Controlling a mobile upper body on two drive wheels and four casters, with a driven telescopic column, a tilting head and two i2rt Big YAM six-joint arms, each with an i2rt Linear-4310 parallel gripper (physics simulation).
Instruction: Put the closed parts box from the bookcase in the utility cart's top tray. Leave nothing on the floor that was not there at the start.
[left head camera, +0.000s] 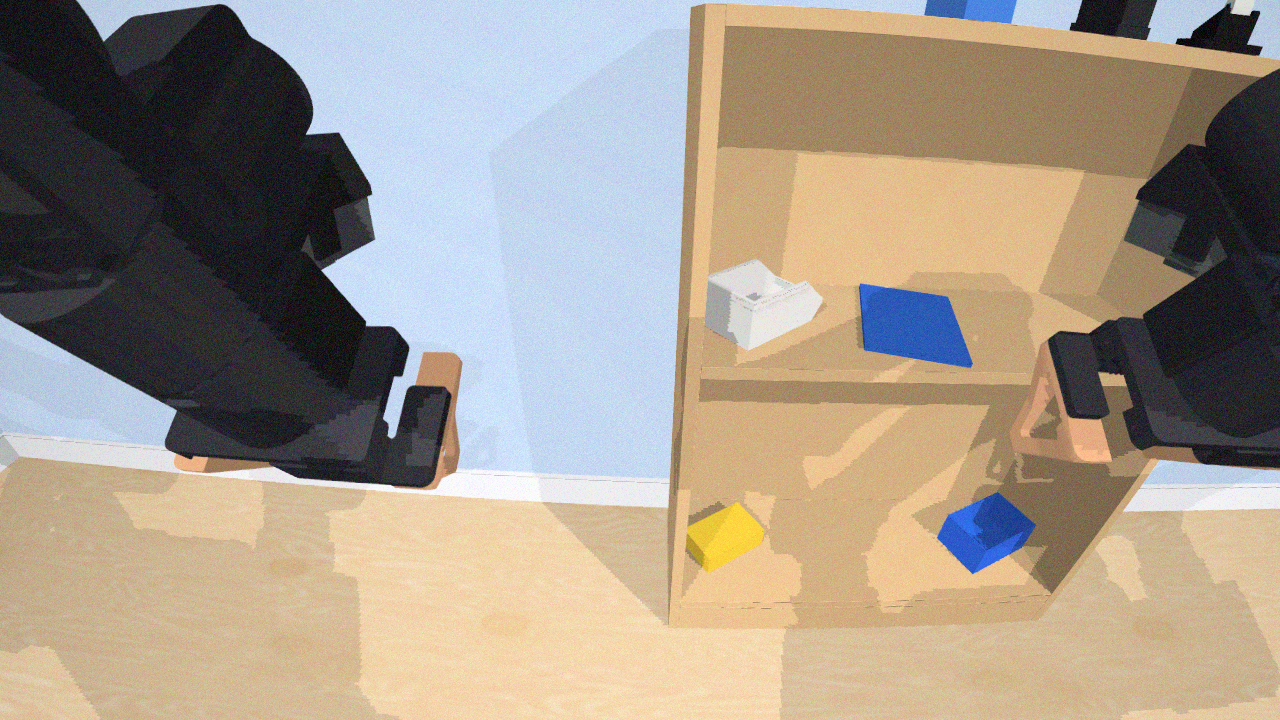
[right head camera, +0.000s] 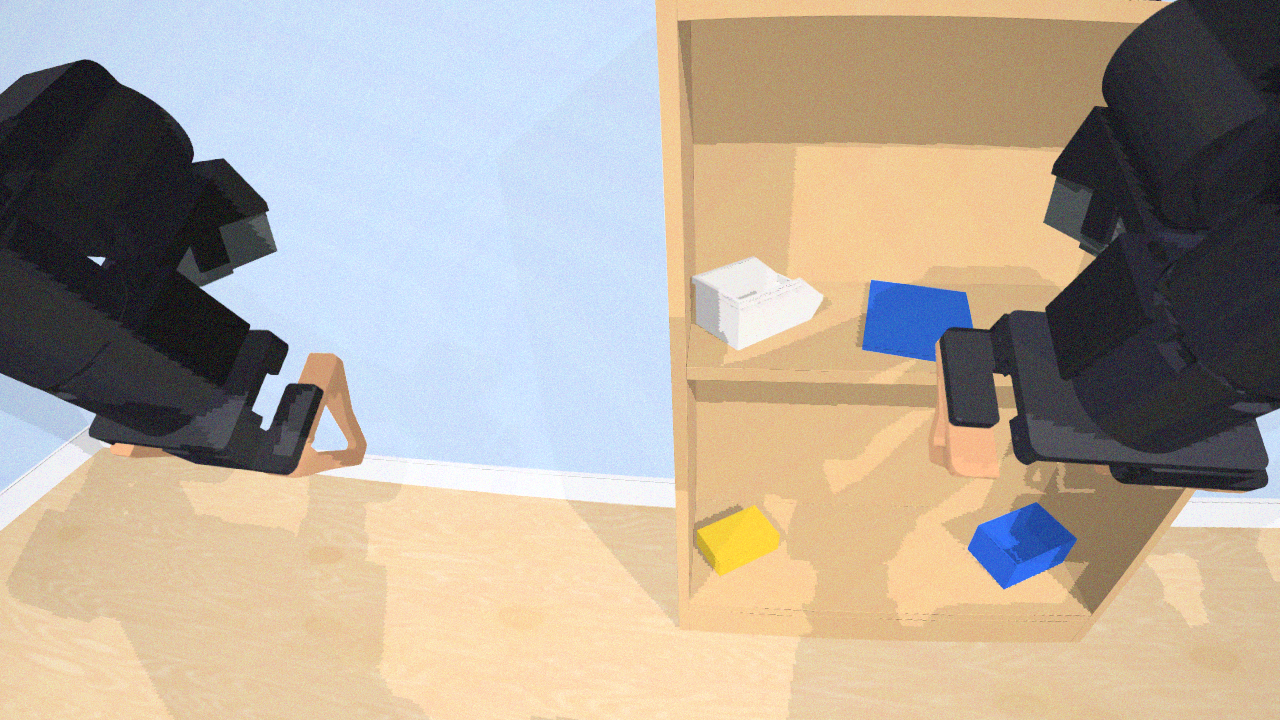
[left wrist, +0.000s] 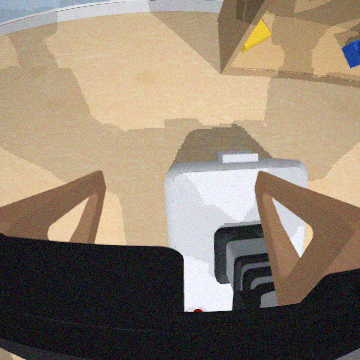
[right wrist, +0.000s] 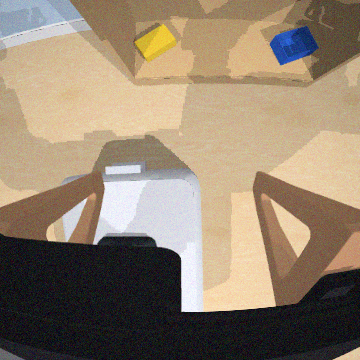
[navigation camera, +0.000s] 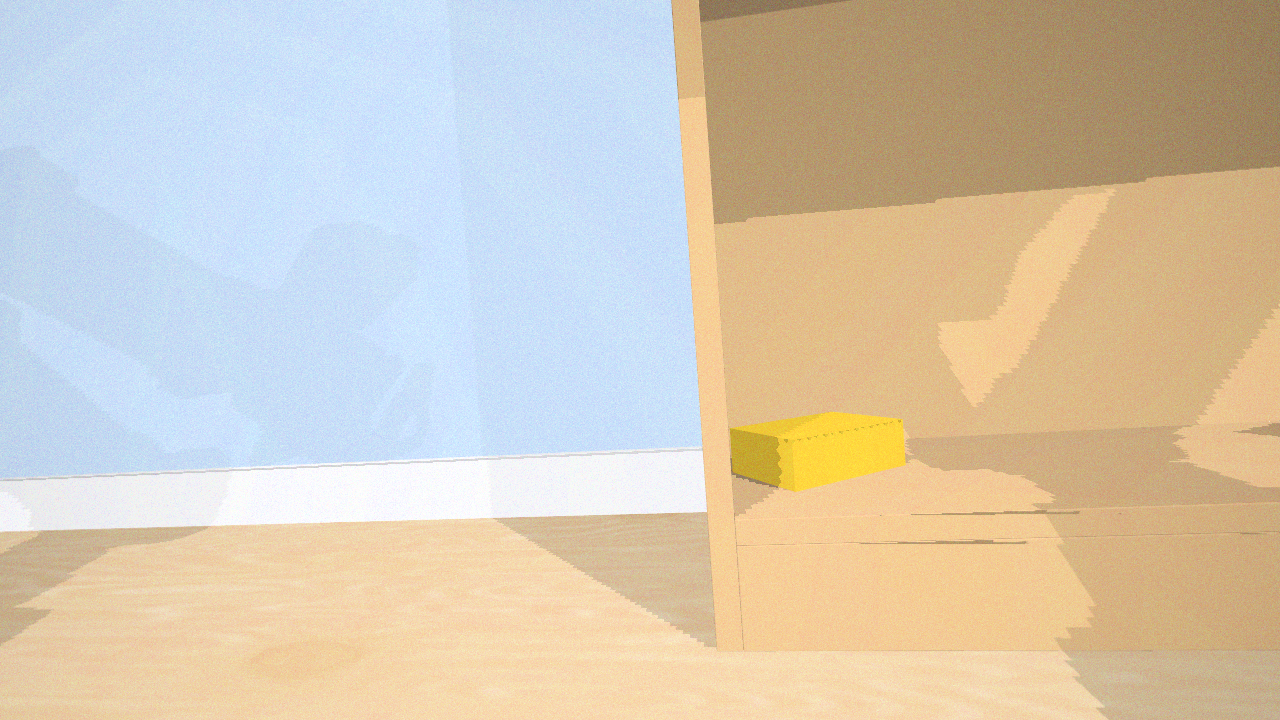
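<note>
The bookcase (left head camera: 702, 179) (right head camera: 673, 223) (navigation camera: 707, 358) holds a yellow block-like box (left head camera: 726, 537) (right head camera: 738, 539) (right wrist: 156, 42) (navigation camera: 832, 452) at its lower left and a blue box (left head camera: 962, 541) (right wrist: 287, 47) with a recessed top at its lower right. A blue box (left head camera: 971, 10) stands on top, partly cut off. I cannot tell which is the closed parts box. The utility cart does not show. My left gripper (left head camera: 317, 472) (left wrist: 179, 178) is open and empty, left of the bookcase. My right gripper (left head camera: 1172, 447) (right wrist: 178, 179) is open and empty, in front of the bookcase's right side.
A white open bin (left head camera: 756, 317) (right head camera: 747, 317) and a flat blue panel (left head camera: 913, 326) (right head camera: 913, 317) lie on the middle shelf. Black objects (left head camera: 1109, 17) (left head camera: 1221, 35) stand on the bookcase top. My white base (left wrist: 195, 200) (right wrist: 160, 200) is below the grippers. A wall is behind the bookcase.
</note>
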